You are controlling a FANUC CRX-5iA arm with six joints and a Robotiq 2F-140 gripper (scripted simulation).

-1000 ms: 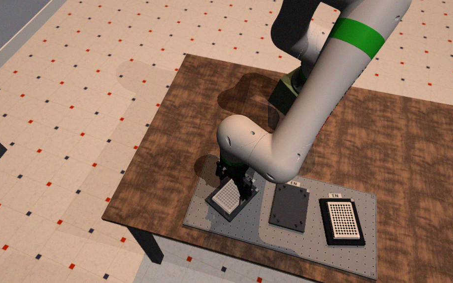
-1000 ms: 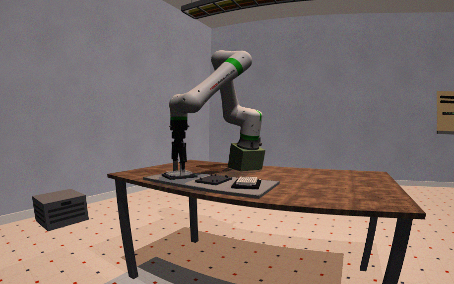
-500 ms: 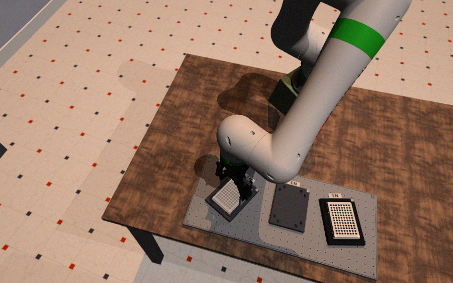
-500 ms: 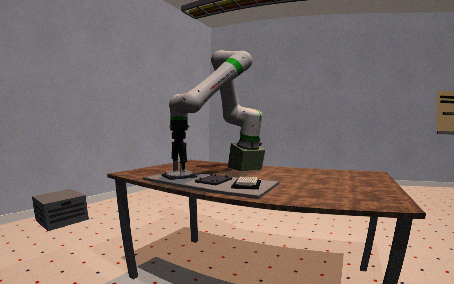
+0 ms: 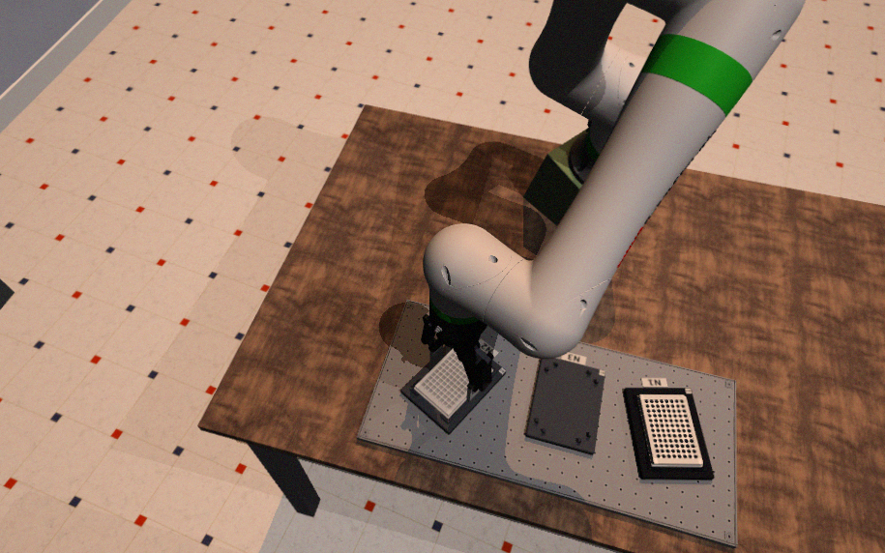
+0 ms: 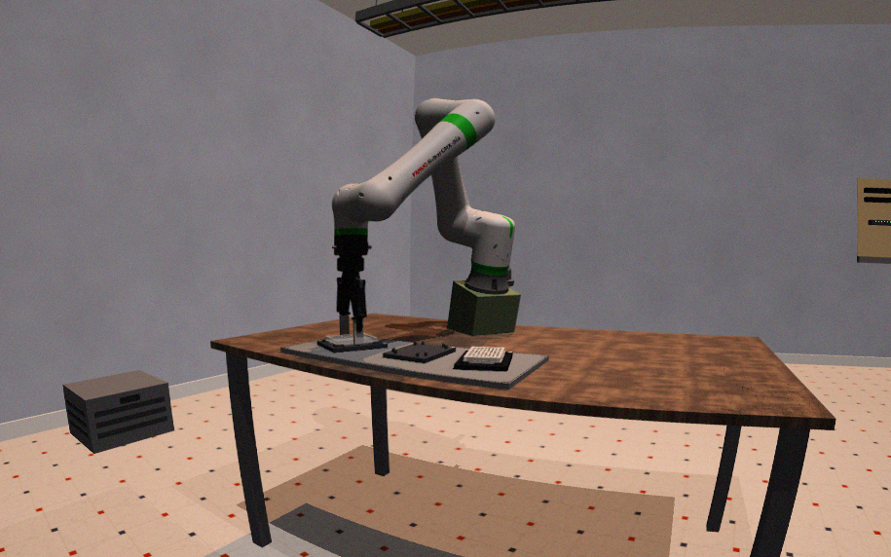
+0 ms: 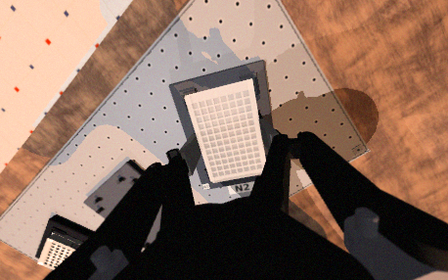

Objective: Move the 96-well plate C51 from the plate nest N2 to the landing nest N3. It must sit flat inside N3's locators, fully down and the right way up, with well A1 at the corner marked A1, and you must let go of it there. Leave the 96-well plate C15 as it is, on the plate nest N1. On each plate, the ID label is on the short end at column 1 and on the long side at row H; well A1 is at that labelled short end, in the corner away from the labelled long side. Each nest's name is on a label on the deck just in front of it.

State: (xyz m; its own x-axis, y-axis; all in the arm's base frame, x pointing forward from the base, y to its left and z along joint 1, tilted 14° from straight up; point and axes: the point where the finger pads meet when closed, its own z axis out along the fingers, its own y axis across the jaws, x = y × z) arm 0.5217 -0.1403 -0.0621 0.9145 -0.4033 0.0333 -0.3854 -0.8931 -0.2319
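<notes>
The dark plate nest N2 lies 40 mm below my hand. The rest, counted from my hand: white 96-well plate C51: 20 mm below; then N2 label: 90 mm behind, 40 mm to the left, 40 mm below; then landing nest N3: 210 mm to the left, 40 mm below, 30 mm behind.
</notes>
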